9 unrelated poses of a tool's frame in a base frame.
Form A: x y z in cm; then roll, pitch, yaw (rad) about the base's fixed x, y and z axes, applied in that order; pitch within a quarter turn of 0, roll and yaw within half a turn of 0.
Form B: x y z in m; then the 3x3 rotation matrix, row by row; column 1 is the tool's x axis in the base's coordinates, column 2 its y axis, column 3 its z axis. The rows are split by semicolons. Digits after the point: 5 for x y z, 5 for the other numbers.
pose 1, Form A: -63.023 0.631 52.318 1.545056 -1.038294 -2.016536
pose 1, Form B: -0.63023 0.00631 0.52318; -0.21888 0.39453 -0.89243; -0.45809 0.76601 0.45099; 0.86154 0.50752 0.01307
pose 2, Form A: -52.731 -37.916 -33.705 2.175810 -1.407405 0.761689
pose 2, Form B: -0.52731 -0.37916 -0.33705; 0.11772 -0.19475 0.97376; 0.11226 -0.97168 -0.20791; 0.98668 0.13379 -0.09252
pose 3, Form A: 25.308 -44.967 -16.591 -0.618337 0.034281 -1.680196
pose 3, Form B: 0.25308 -0.44967 -0.16591; -0.10912 0.81214 0.57317; -0.99344 -0.06922 -0.09105; -0.03427 -0.57934 0.81436
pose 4, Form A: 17.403 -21.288 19.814 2.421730 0.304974 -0.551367
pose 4, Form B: 0.17403 -0.21288 0.19814; 0.81250 -0.22526 -0.53768; -0.49968 -0.74417 -0.44331; -0.30027 0.62886 -0.71720
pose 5, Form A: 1.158 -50.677 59.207 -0.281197 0.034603 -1.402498
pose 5, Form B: 0.01158 -0.50677 0.59207; 0.16740 0.94554 0.27915; -0.98528 0.17039 0.01372; -0.03460 -0.27734 0.96015
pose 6, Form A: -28.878 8.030 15.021 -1.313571 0.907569 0.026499
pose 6, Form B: -0.28878 0.08030 0.15021; 0.61545 -0.76856 0.17477; 0.01631 0.23412 0.97207; -0.78801 -0.59541 0.15662
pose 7, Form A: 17.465 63.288 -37.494 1.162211 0.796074 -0.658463
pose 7, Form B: 0.17465 0.63288 -0.37494; 0.55327 0.76180 -0.33697; -0.42804 -0.08703 -0.89956; -0.71462 0.64194 0.27793
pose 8, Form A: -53.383 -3.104 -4.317 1.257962 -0.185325 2.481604
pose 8, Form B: -0.53383 -0.03104 -0.04317; -0.77647 -0.05018 0.62815; 0.60261 -0.35062 0.71689; 0.18427 0.93517 0.30249
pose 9, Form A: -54.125 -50.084 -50.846 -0.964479 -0.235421 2.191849
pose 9, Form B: -0.54125 -0.50084 -0.50846; -0.56584 -0.57497 -0.59096; 0.79083 -0.17570 -0.58627; 0.23325 -0.79909 0.55413
